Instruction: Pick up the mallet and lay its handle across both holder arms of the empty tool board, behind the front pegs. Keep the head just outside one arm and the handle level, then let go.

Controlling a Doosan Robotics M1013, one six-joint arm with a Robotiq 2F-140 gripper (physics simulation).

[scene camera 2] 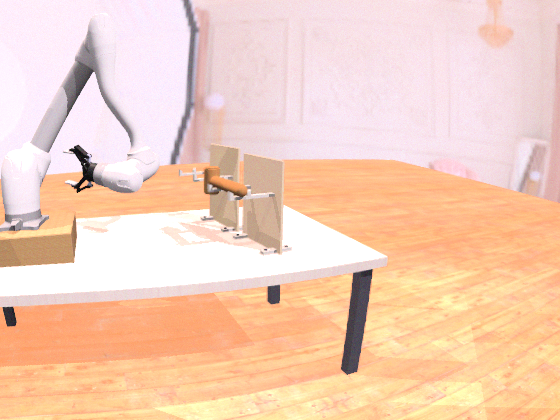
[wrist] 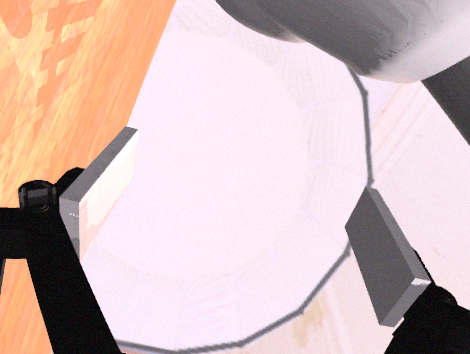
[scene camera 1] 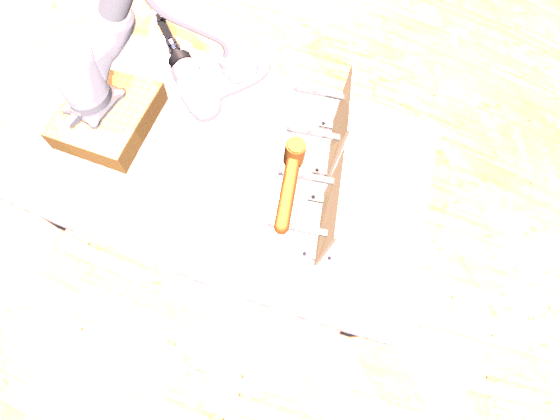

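Observation:
The orange mallet (scene camera 1: 287, 195) (scene camera 2: 227, 185) lies with its handle across both holder arms (scene camera 1: 320, 179) (scene camera 1: 312, 231) of the nearer tool board (scene camera 1: 331, 205) (scene camera 2: 263, 175). Its head stands upright just outside the arm on the side of the other board, and the handle looks about level. Front pegs are small and partly hidden by the mallet; their exact contact is unclear. My gripper (scene camera 2: 71, 166) (wrist: 248, 181) is open and empty, far from the mallet, near the robot base, facing away from the boards. It shows edge-on in scene camera 1 (scene camera 1: 161, 21).
A second tool board (scene camera 1: 342, 115) (scene camera 2: 222, 162) with two arms (scene camera 1: 320, 93) (scene camera 1: 315, 132) stands beside the first, on the head's side. Both stand on the white table (scene camera 1: 200, 240) (scene camera 2: 150, 270). The robot base sits on a wooden block (scene camera 1: 135, 125) (scene camera 2: 40, 247).

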